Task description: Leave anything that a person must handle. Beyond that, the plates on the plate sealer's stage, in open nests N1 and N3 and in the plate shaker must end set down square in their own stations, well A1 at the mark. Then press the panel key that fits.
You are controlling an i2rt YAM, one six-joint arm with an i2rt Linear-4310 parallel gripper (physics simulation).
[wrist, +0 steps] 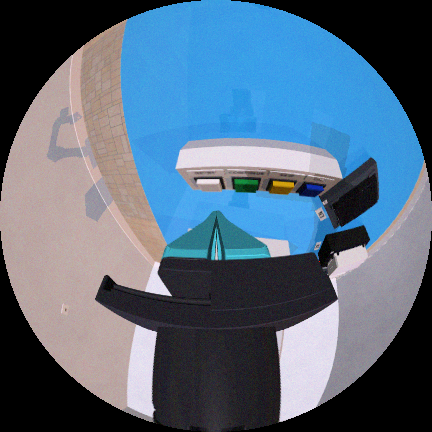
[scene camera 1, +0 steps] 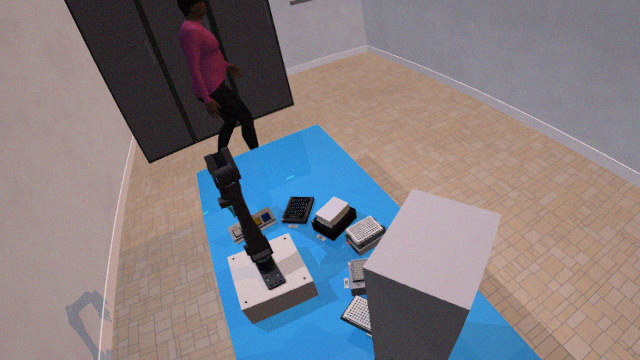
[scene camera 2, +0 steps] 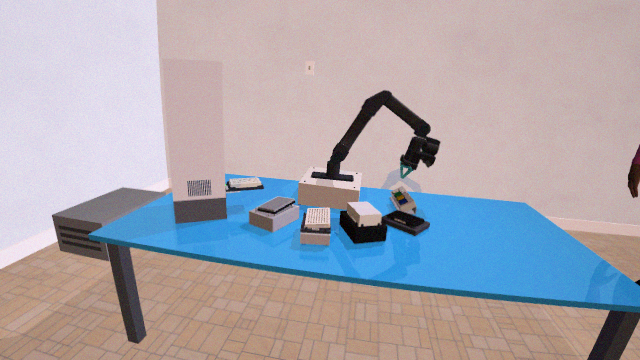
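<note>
My gripper (scene camera 2: pixel 405 176) (wrist: pixel 215 216) is shut and empty, above the table near the key panel (scene camera 2: pixel 409 204) (wrist: pixel 260 156). The panel has a white key (wrist: pixel 208 185), a green key (wrist: pixel 246 185), a yellow key (wrist: pixel 281 187) and a blue key (wrist: pixel 311 189). A black plate (scene camera 1: pixel 298 209) (scene camera 2: pixel 407 221) (wrist: pixel 355 200) lies in the nest labelled N3. A white lidded plate (scene camera 1: pixel 333 211) (scene camera 2: pixel 364 213) sits on a black block. A white plate (scene camera 1: pixel 365 230) (scene camera 2: pixel 318 218) and a grey-looking plate (scene camera 1: pixel 357 270) (scene camera 2: pixel 276 205) sit on pale devices. Another white plate (scene camera 1: pixel 358 312) (scene camera 2: pixel 244 183) lies low, partly hidden.
A tall pale box (scene camera 1: pixel 430 250) (scene camera 2: pixel 195 125) stands on the table and hides part of the stations in scene camera 1. The arm's pale base (scene camera 1: pixel 295 250) stands behind the stations. A person in pink (scene camera 1: pixel 207 60) is beyond the table's far end, by dark cabinets (scene camera 1: pixel 115 75).
</note>
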